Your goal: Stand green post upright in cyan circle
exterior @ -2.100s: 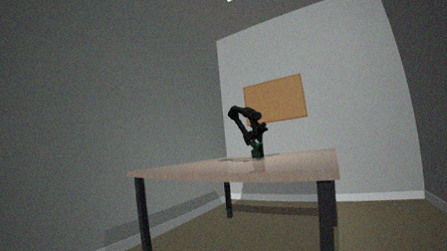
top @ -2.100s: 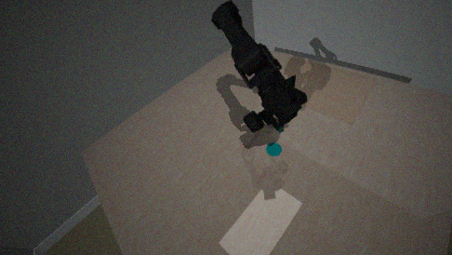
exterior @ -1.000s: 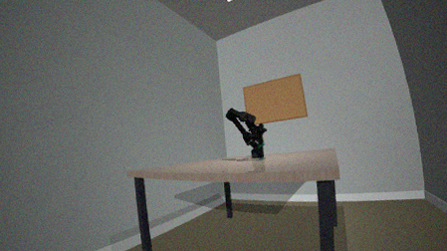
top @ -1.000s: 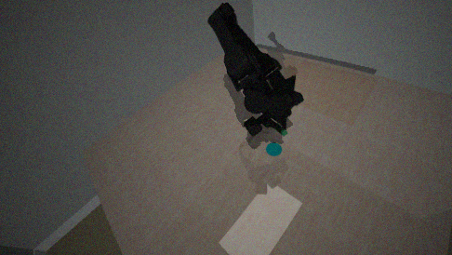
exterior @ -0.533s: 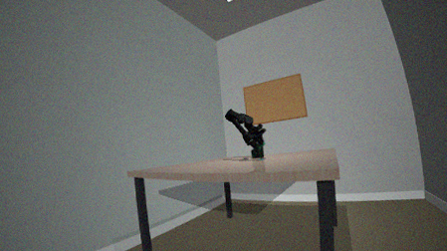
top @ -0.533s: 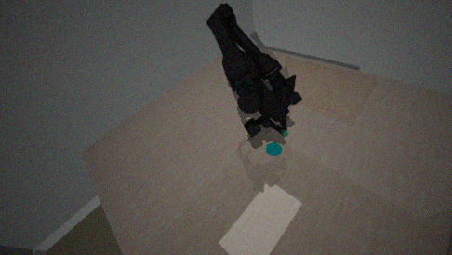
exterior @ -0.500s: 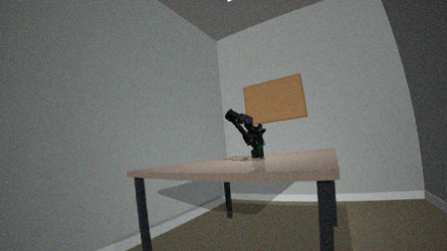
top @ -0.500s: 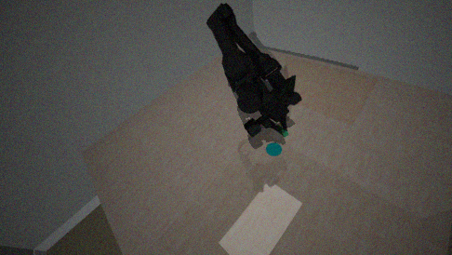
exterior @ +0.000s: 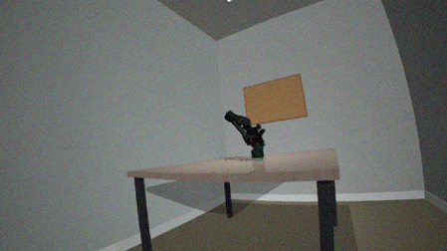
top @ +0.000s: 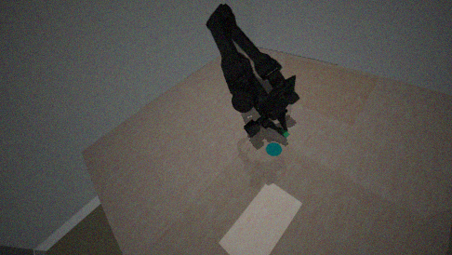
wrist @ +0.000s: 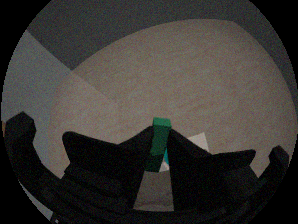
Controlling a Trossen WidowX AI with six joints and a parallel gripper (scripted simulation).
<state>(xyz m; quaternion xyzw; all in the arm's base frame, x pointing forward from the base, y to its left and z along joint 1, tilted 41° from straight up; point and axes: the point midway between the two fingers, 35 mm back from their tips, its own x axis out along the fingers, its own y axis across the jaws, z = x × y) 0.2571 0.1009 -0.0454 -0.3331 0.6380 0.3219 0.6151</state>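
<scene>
Now: the cyan circle 120 mm below my gripper tip and 30 mm to the right of it. Round my gripper tip: green post: 10 mm to the right, 10 mm below, 10 mm behind.
</scene>
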